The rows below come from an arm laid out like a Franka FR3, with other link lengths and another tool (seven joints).
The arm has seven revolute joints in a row. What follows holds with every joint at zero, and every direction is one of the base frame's.
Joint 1 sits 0.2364 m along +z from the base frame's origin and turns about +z.
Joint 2 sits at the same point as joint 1 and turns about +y.
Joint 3 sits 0.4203 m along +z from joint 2 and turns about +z.
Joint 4 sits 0.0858 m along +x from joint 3 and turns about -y.
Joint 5 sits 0.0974 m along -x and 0.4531 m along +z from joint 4 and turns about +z.
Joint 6 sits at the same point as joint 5 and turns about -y.
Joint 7 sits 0.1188 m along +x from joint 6 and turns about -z.
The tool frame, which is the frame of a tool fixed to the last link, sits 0.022 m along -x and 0.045 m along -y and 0.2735 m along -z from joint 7; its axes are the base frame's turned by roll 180, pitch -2.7 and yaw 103.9 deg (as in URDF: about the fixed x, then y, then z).
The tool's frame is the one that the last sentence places.
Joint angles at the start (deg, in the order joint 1, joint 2, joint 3, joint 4, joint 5, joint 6, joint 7):
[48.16 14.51 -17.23 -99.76 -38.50 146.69 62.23]
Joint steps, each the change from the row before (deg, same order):
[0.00 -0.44 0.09 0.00 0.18 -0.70 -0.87]
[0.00 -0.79 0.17 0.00 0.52 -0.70 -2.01]
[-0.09 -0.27 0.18 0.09 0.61 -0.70 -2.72]
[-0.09 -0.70 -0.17 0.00 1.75 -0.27 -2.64]
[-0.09 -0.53 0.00 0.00 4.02 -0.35 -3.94]
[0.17 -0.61 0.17 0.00 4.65 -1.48 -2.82]
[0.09 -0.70 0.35 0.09 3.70 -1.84 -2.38]
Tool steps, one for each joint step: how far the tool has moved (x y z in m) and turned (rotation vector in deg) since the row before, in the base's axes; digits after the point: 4 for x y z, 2 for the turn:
[-0.0016 -0.0027 0.0046 -0.55 0.18 0.19]
[-0.0024 -0.0026 0.0096 -0.81 0.16 0.94]
[-0.0005 -0.0026 0.0037 -1.57 0.51 1.36]
[-0.0002 -0.0051 0.0086 -0.10 0.54 0.82]
[-0.0027 -0.0012 0.0039 0.73 1.77 1.13]
[-0.0089 0.0014 0.0001 1.52 2.72 0.08]
[-0.0098 0.0014 0.0017 1.04 2.46 0.22]

